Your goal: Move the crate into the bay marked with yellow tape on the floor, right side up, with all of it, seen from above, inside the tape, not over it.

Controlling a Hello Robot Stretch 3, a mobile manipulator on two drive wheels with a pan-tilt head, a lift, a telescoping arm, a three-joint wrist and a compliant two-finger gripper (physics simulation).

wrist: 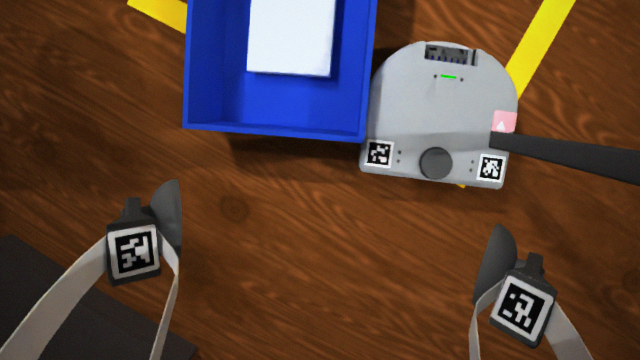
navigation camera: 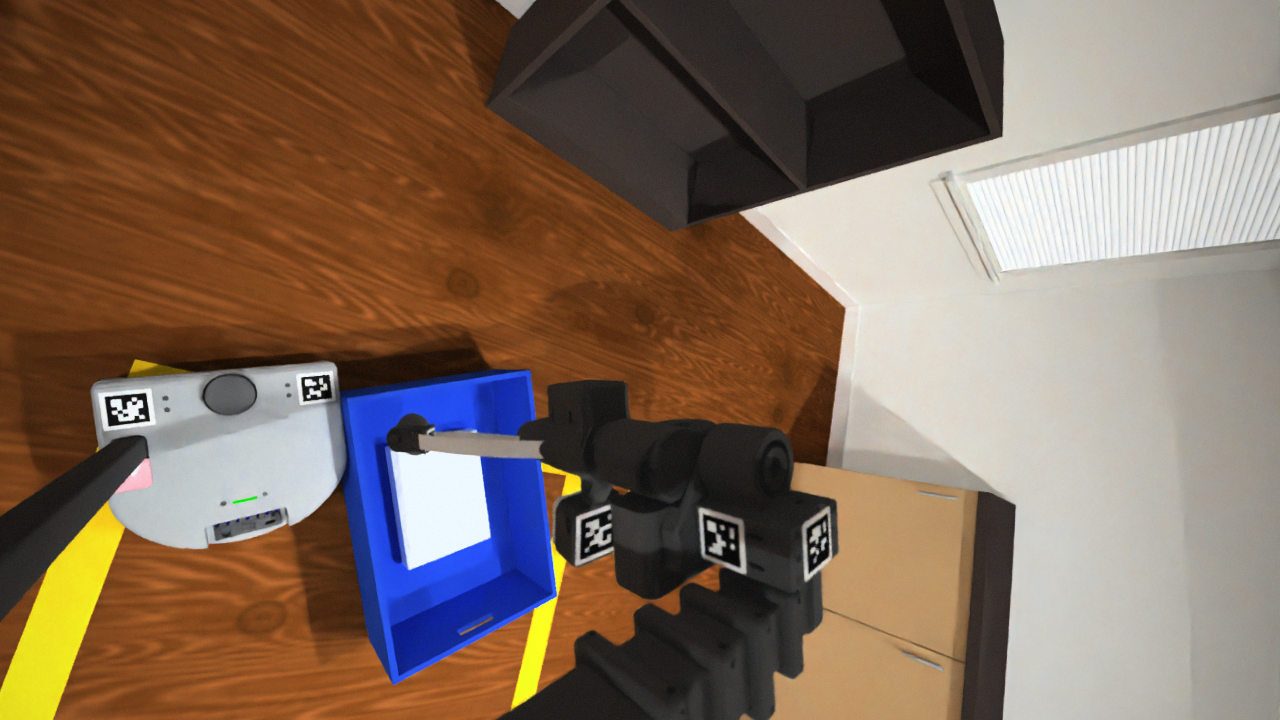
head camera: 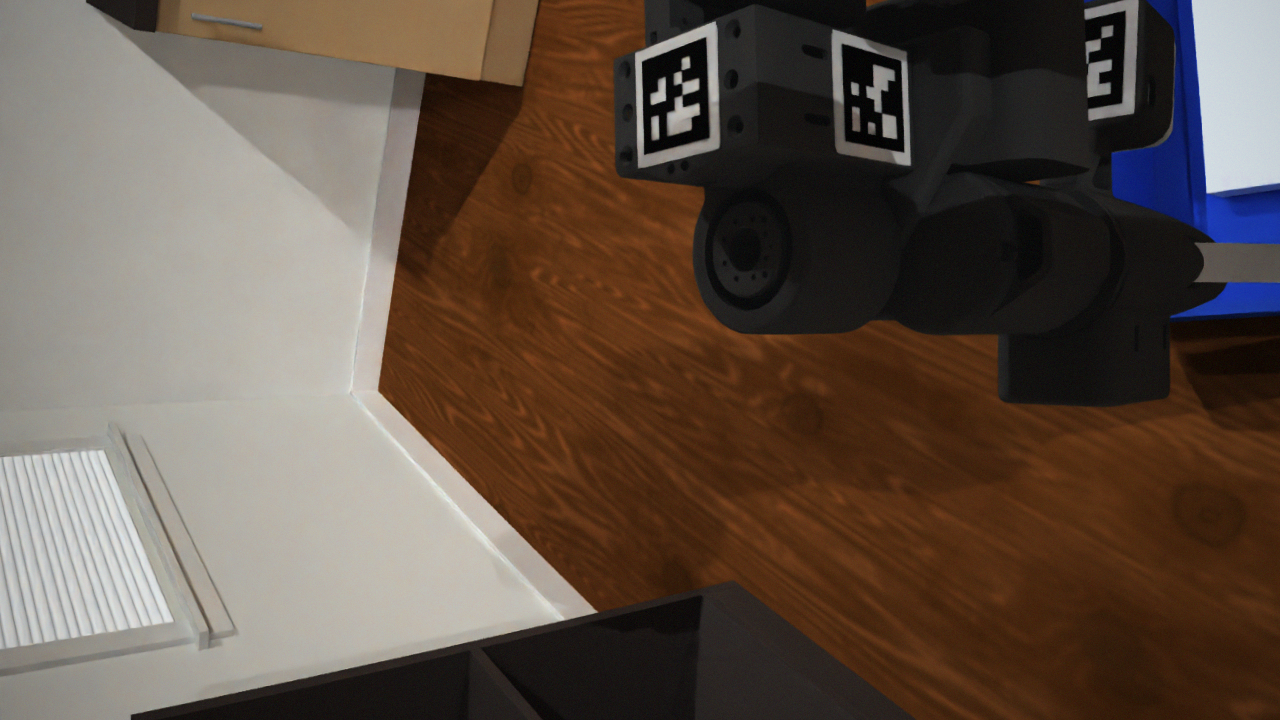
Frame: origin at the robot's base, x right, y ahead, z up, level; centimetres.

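Seen in the pictures: gripper, fingertip midpoint: (wrist: 331,231) (navigation camera: 485,419) (head camera: 1260,282); robot's base, link origin: (wrist: 421,153) (navigation camera: 230,392).
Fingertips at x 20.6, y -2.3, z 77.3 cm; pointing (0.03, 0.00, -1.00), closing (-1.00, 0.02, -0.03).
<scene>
Pixels of each thing's top centre, then the offset from my fingertips to it. "*": a spot on its surface instead.
- blue crate, top centre: (head camera: 1246,14) (navigation camera: 467,512) dx +17.3, dy -29.7, dz -55.3 cm
- white block, top centre: (wrist: 291,12) (navigation camera: 444,497) dx +17.3, dy -29.3, dz -70.2 cm
- Yellow tape, surface spot: (navigation camera: 67,617) * dx -47.1, dy -34.0, dz -77.3 cm
The blue crate (head camera: 1244,219) (navigation camera: 523,528) (wrist: 285,105) stands upright on the floor, with a white block (head camera: 1239,98) (navigation camera: 443,510) (wrist: 291,40) inside. Yellow tape (navigation camera: 67,617) (wrist: 537,45) marks the bay. One tape line runs in under the crate's side in the wrist view, and the crate's end lies outside that line; part of the tape is hidden under crate and base. My gripper (wrist: 331,231) is open with fingers wide apart and nothing between them. In the wrist view it is over wood floor, off the crate's end. One finger shows against the crate in the navigation view.
My grey base (navigation camera: 223,456) (wrist: 442,110) stands right beside the crate's long side, over some tape. A dark open shelf unit (head camera: 787,644) (navigation camera: 595,147) stands by the wall. Tan cabinets (head camera: 340,31) (navigation camera: 881,555) stand along another wall.
</scene>
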